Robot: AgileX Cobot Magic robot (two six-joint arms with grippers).
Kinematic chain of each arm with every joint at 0, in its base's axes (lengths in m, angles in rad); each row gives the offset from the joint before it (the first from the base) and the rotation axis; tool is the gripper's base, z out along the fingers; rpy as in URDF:
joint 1: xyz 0 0 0.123 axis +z
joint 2: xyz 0 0 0 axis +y
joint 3: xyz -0.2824 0 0.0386 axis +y
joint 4: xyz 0.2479 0 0.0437 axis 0.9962 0 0.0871
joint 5: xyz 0 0 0 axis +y
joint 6: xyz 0.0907 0 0.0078 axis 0.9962 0 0.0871
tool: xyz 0 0 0 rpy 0 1.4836 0
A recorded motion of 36 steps. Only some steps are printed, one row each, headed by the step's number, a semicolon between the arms.
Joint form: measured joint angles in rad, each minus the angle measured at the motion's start. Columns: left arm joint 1, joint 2, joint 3, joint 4, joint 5, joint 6; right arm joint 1, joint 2, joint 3, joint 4, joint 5, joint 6.
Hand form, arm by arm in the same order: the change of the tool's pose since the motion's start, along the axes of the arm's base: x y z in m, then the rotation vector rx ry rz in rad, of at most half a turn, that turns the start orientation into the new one. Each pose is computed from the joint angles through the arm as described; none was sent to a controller.
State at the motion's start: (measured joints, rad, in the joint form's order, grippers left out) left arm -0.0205 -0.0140 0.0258 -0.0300 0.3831 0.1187; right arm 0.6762 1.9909 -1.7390 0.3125 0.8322 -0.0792
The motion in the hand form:
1: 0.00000 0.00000 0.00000 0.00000 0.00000 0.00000; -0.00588 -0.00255 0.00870 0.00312 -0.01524 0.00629
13: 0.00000 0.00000 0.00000 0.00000 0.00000 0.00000; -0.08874 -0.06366 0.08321 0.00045 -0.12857 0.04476
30: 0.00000 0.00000 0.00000 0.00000 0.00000 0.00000; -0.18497 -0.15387 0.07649 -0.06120 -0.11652 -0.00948
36: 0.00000 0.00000 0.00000 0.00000 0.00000 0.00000; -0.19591 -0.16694 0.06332 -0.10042 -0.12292 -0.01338
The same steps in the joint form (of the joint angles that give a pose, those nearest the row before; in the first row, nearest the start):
1: 0.0000 0.0000 0.0000 0.0000 0.0000 0.0000; 0.0048 -0.0300 0.0150 -0.0073 0.0012 0.0000
13: 0.0000 0.0000 0.0000 0.0000 0.0000 0.0000; 0.0323 -0.4323 0.2786 -0.0905 0.0538 0.0122
30: 0.0000 0.0000 0.0000 0.0000 0.0000 0.0000; 0.0323 -0.8888 0.6961 -0.1827 0.1275 0.1021
36: 0.0000 0.0000 0.0000 0.0000 0.0000 0.0000; 0.0322 -0.9487 0.7789 -0.2200 0.1245 0.1082

